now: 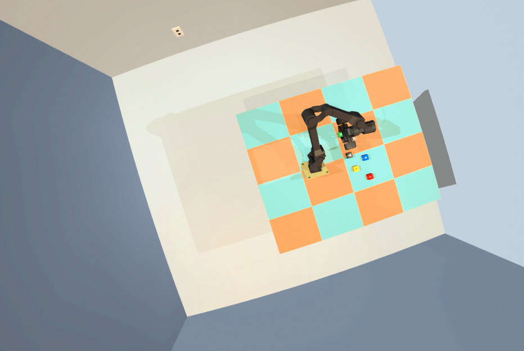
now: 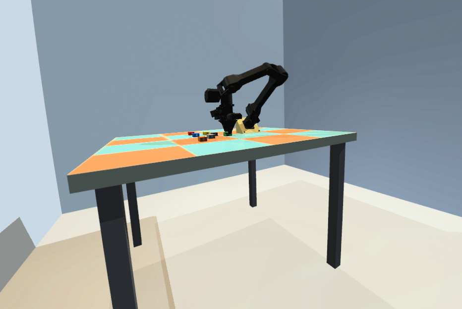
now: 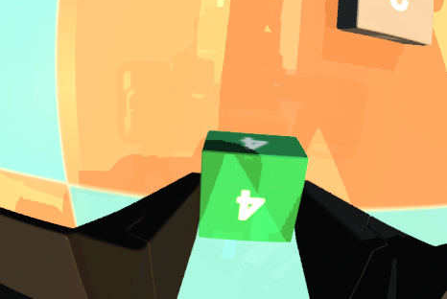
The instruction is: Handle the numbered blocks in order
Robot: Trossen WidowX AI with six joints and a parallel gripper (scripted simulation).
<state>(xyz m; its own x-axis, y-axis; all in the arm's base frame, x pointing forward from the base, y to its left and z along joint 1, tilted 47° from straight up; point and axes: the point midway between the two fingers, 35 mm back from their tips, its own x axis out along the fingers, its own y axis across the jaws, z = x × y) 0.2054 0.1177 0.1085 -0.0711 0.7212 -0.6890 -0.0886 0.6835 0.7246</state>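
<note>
Now: the red block 130 mm ahead of my gripper tip, 290 mm to the right of it and 10 mm below it. The rest, counted from my gripper tip: dark grey block 30 mm ahead, 130 mm to the right, 10 mm below; blue block 130 mm ahead, 170 mm to the right, 10 mm below; green block right at my gripper tip.
</note>
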